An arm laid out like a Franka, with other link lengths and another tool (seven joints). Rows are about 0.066 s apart.
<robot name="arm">
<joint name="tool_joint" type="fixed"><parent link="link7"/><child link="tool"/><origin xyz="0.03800 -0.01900 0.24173" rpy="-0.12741 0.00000 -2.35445"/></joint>
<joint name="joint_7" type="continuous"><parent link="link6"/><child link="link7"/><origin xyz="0.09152 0.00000 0.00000" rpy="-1.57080 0.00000 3.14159"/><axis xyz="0 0 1"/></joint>
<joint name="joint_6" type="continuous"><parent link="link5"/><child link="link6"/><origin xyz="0.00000 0.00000 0.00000" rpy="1.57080 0.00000 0.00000"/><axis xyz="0 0 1"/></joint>
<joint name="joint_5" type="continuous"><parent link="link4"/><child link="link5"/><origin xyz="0.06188 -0.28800 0.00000" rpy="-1.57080 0.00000 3.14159"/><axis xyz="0 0 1"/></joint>
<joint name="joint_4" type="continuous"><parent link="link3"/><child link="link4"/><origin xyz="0.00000 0.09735 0.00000" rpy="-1.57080 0.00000 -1.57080"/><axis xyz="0 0 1"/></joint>
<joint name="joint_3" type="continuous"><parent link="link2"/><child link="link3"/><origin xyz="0.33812 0.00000 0.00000" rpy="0.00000 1.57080 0.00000"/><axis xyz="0 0 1"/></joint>
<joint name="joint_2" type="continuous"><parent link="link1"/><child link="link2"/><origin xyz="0.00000 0.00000 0.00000" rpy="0.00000 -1.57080 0.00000"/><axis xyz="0 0 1"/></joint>
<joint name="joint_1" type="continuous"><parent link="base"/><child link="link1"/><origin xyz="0.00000 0.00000 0.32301" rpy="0.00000 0.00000 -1.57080"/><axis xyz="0 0 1"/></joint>
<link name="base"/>
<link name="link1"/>
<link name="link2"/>
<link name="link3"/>
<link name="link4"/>
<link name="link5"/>
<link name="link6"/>
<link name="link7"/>
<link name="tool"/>
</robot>
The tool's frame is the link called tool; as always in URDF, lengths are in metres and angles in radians. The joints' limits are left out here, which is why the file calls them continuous.
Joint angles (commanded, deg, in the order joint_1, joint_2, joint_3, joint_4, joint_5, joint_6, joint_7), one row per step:
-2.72, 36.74, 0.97, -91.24, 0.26, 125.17, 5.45
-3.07, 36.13, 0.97, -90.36, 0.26, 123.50, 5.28
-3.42, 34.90, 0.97, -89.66, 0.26, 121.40, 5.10
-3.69, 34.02, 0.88, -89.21, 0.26, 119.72, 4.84
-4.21, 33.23, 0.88, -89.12, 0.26, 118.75, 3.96
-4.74, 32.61, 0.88, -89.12, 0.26, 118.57, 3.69
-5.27, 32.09, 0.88, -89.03, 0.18, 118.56, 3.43
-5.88, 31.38, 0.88, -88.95, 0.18, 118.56, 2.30
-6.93, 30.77, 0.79, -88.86, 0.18, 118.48, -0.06
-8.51, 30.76, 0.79, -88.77, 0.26, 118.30, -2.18
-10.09, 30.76, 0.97, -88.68, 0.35, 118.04, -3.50
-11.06, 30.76, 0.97, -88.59, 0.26, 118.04, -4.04
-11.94, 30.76, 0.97, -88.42, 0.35, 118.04, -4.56
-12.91, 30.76, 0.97, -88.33, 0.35, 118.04, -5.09
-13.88, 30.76, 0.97, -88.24, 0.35, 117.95, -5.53
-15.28, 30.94, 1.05, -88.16, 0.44, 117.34, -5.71
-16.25, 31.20, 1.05, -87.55, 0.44, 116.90, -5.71
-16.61, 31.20, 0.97, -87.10, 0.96, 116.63, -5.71
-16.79, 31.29, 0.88, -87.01, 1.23, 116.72, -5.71
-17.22, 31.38, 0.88, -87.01, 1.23, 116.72, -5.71
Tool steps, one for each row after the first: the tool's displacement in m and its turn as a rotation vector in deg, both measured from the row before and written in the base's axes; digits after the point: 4 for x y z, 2 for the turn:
0.0000, -0.0037, 0.0098, 0.01, 0.18, -0.17
-0.0017, -0.0037, 0.0149, 0.01, 0.17, -0.15
-0.0026, -0.0037, 0.0103, -0.03, 0.35, -0.07
-0.0021, -0.0058, 0.0079, 0.05, 0.08, 0.37
0.0000, -0.0056, 0.0062, -0.02, -0.44, -0.26
0.0010, -0.0059, 0.0058, -0.11, -0.60, -0.23
0.0013, -0.0071, 0.0077, -0.03, -0.80, 0.52
0.0003, -0.0133, 0.0067, -0.06, -0.64, 1.23
-0.0021, -0.0172, 0.0004, 0.12, 0.04, 0.50
-0.0028, -0.0148, 0.0002, 0.22, 0.12, -0.15
-0.0014, -0.0105, 0.0005, -0.08, -0.09, -0.39
-0.0008, -0.0091, 0.0009, 0.06, -0.19, -0.41
-0.0017, -0.0102, 0.0005, -0.01, -0.10, -0.44
-0.0023, -0.0100, 0.0004, 0.01, -0.01, -0.53
-0.0059, -0.0124, -0.0020, 0.29, 0.66, -1.19
-0.0017, -0.0099, 0.0005, 0.03, 0.09, -0.97
0.0004, -0.0030, 0.0022, 0.35, -0.28, -0.68
0.0001, -0.0019, -0.0004, 0.16, -0.14, -0.39
-0.0015, -0.0042, -0.0009, 0.03, 0.09, -0.43

